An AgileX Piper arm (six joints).
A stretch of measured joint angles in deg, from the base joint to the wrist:
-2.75, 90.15, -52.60, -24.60, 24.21, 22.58
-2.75, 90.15, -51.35, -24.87, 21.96, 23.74
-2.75, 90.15, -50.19, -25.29, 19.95, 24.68
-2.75, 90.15, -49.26, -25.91, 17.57, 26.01
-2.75, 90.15, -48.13, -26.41, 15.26, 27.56
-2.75, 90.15, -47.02, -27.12, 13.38, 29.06
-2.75, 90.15, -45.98, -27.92, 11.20, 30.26
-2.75, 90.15, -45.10, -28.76, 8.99, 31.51
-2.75, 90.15, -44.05, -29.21, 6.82, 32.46
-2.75, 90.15, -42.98, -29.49, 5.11, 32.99
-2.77, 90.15, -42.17, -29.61, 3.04, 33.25
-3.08, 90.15, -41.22, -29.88, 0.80, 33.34
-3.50, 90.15, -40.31, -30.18, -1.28, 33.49
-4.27, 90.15, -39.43, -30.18, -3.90, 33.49
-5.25, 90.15, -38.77, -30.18, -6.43, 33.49
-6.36, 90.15, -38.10, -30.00, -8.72, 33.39
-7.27, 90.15, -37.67, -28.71, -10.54, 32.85
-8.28, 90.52, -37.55, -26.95, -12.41, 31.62
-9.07, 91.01, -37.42, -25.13, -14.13, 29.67
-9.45, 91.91, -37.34, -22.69, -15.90, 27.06
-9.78, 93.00, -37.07, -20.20, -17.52, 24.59
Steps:
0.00, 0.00, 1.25, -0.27, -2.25, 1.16
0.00, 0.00, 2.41, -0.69, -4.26, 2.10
0.00, 0.00, 3.34, -1.31, -6.64, 3.43
0.00, 0.00, 4.47, -1.81, -8.95, 4.98
0.00, 0.00, 5.58, -2.52, -10.83, 6.48
0.00, 0.00, 6.62, -3.32, -13.01, 7.68
0.00, 0.00, 7.50, -4.16, -15.22, 8.93
0.00, 0.00, 8.55, -4.61, -17.39, 9.88
0.00, 0.00, 9.62, -4.89, -19.10, 10.41
-0.02, 0.00, 10.43, -5.01, -21.17, 10.67
-0.33, 0.00, 11.38, -5.28, -23.41, 10.76
-0.75, 0.00, 12.29, -5.58, -25.49, 10.91
-1.52, 0.00, 13.17, -5.58, -28.11, 10.91
-2.50, 0.00, 13.83, -5.58, -30.64, 10.91
-3.61, 0.00, 14.50, -5.40, -32.93, 10.81
-4.52, 0.00, 14.93, -4.11, -34.75, 10.27
-5.53, 0.37, 15.05, -2.35, -36.62, 9.04
-6.32, 0.86, 15.18, -0.53, -38.34, 7.09
-6.70, 1.76, 15.26, 1.91, -40.11, 4.48
-7.03, 2.85, 15.53, 4.40, -41.73, 2.01

